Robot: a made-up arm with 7 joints.
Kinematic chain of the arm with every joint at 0, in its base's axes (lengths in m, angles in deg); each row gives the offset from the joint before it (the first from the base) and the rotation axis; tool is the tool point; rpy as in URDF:
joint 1: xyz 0 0 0.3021 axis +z
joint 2: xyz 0 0 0 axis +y
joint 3: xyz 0 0 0.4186 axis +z
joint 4: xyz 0.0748 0 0 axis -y
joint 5: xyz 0.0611 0 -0.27 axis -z
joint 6: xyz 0 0 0 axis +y
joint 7: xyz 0.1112 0 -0.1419 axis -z
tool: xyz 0 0 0 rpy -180 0 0
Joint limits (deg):
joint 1: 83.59..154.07
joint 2: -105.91..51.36
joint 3: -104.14..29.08
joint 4: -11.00..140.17
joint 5: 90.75..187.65
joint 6: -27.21..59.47
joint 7: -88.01..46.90
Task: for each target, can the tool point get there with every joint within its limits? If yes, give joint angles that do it. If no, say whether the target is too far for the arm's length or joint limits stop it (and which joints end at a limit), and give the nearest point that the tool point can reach.
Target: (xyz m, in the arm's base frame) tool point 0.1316 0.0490 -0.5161
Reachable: no: joint limits stop it (at a limit: joint 2, joint 3, joint 6) | nearest point 0.3451 0.1285 -0.0072 | short by 0.558 m
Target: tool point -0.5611 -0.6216 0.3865
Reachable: no: joint limits stop it (at a limit: joint 1, joint 2, joint 3, joint 5, joint 6) | nearest point -0.3603 -0.6700 0.4898 | short by 0.231 m
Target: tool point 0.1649 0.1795 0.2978
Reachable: yes | joints 131.60 -3.27 -84.53 11.04 177.05 45.56 -12.77
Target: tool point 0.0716 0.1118 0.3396
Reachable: yes | joints 110.91 -8.78 -3.95 5.75 130.02 -8.79 24.63
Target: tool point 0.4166 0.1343 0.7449
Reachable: yes | joints 140.81 -66.24 -48.42 95.62 174.26 -5.21 -8.97
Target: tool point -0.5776 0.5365 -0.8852
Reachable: no: too far | nearest point -0.3695 0.3432 0.0670 | short by 0.994 m
